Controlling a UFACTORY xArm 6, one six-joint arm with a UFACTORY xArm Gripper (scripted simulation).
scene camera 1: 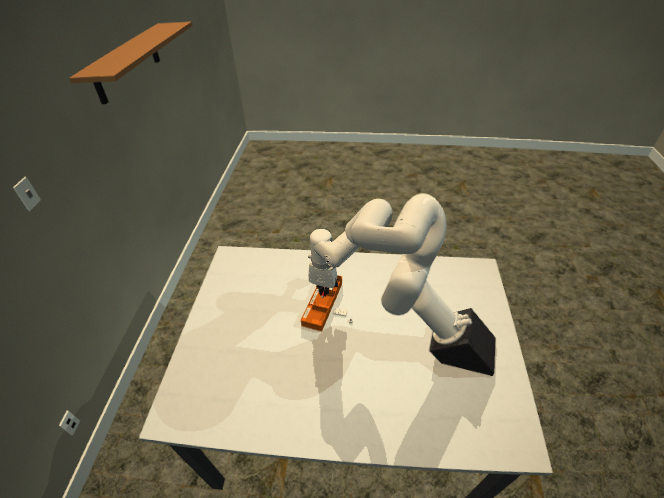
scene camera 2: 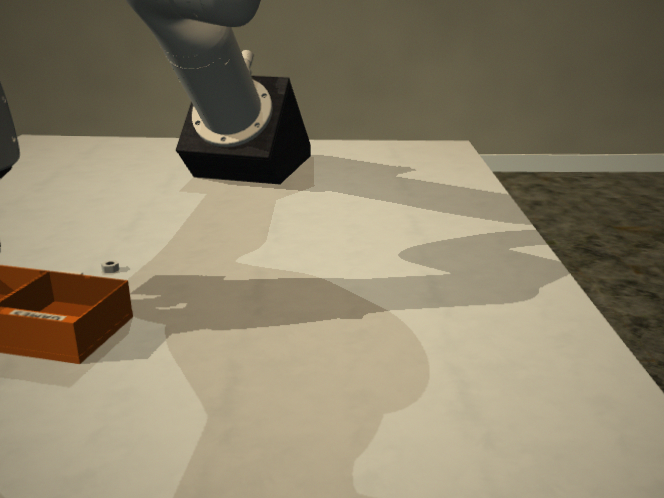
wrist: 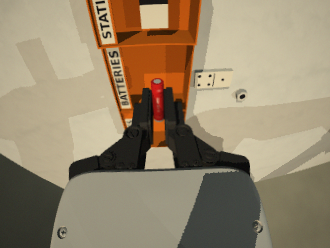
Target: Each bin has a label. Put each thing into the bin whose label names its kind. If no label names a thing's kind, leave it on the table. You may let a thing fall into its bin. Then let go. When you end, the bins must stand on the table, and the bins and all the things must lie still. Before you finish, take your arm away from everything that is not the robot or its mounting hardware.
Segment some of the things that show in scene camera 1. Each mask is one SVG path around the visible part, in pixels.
A bin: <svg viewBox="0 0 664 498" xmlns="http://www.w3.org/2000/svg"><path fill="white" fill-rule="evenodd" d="M342 276L337 275L338 287L334 287L333 290L329 289L329 294L326 297L321 298L316 286L301 318L301 326L323 331L342 286Z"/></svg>
